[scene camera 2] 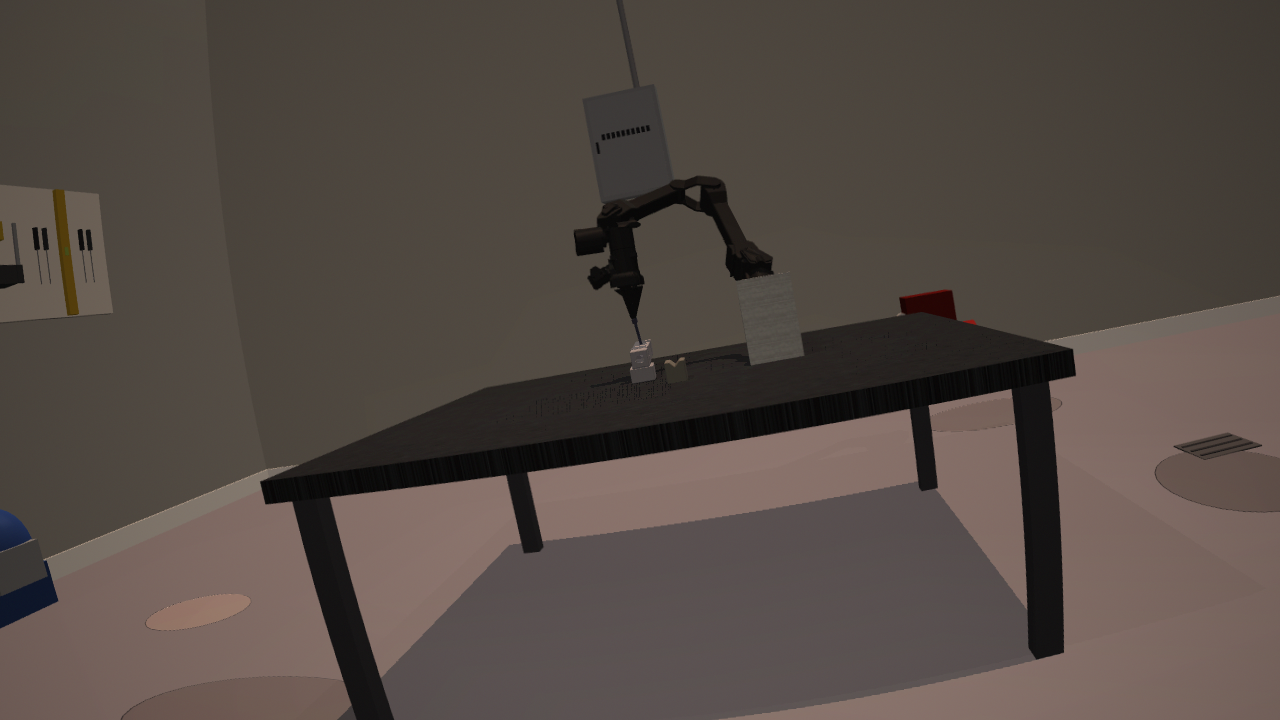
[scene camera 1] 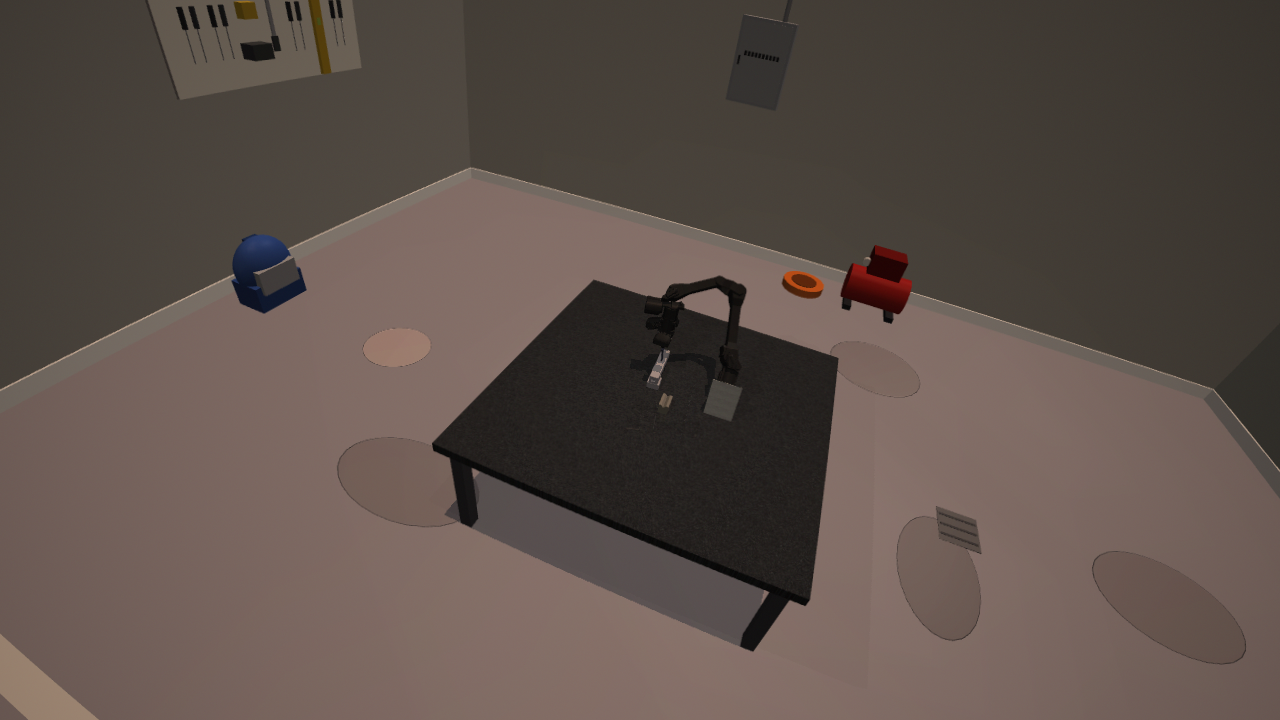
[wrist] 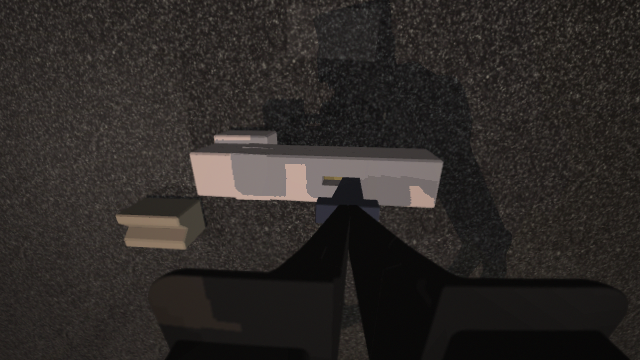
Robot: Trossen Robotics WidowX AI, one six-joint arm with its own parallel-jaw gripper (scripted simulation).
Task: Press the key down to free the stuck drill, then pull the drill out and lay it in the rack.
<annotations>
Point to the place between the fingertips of my gripper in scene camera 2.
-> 633, 318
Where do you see a grey block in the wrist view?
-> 244, 164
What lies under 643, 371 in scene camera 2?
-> A grey block.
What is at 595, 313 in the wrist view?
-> My gripper.
</annotations>
